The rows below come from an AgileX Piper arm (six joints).
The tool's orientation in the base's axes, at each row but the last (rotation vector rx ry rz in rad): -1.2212, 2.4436, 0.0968; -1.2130, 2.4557, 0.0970; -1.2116, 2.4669, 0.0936; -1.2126, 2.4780, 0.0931; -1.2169, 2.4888, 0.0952; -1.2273, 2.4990, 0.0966; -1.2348, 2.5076, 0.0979; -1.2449, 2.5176, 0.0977; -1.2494, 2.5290, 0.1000; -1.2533, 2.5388, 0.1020; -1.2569, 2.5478, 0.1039; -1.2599, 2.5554, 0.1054; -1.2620, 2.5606, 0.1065
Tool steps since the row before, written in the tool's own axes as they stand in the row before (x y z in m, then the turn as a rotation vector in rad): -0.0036, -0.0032, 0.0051, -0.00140, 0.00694, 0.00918; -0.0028, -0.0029, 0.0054, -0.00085, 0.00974, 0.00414; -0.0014, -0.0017, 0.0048, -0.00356, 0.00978, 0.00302; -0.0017, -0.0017, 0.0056, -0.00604, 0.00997, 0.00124; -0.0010, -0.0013, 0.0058, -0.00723, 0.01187, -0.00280; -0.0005, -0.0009, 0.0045, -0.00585, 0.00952, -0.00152; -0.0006, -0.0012, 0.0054, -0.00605, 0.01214, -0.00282; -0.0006, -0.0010, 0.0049, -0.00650, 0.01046, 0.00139; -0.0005, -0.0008, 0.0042, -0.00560, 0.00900, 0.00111; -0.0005, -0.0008, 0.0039, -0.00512, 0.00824, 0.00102; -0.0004, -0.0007, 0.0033, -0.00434, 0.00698, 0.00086; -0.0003, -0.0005, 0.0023, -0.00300, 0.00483, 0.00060; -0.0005, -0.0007, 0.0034, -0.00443, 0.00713, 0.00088
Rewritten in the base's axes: 0.0061, 0.0020, -0.0029, -0.00169, 0.00750, -0.00867; 0.0055, 0.0016, -0.0036, -0.00577, 0.00765, -0.00457; 0.0036, 0.0011, -0.0037, -0.00466, 0.00945, -0.00253; 0.0040, 0.0014, -0.0044, -0.00397, 0.01103, -0.00001; 0.0033, 0.0012, -0.0049, -0.00597, 0.01223, 0.00399; 0.0023, 0.0008, -0.0040, -0.00455, 0.01000, 0.00254; 0.0027, 0.0008, -0.0048, -0.00684, 0.01150, 0.00359; 0.0024, 0.0008, -0.0043, -0.00417, 0.01167, -0.00010; 0.0020, 0.0007, -0.0038, -0.00360, 0.01003, 0.00000; 0.0019, 0.0007, -0.0035, -0.00330, 0.00918, 0.00000; 0.0015, 0.0005, -0.0030, -0.00280, 0.00778, 0.00000; 0.0011, 0.0004, -0.0021, -0.00194, 0.00538, -0.00001; 0.0016, 0.0006, -0.0031, -0.00286, 0.00794, 0.00000
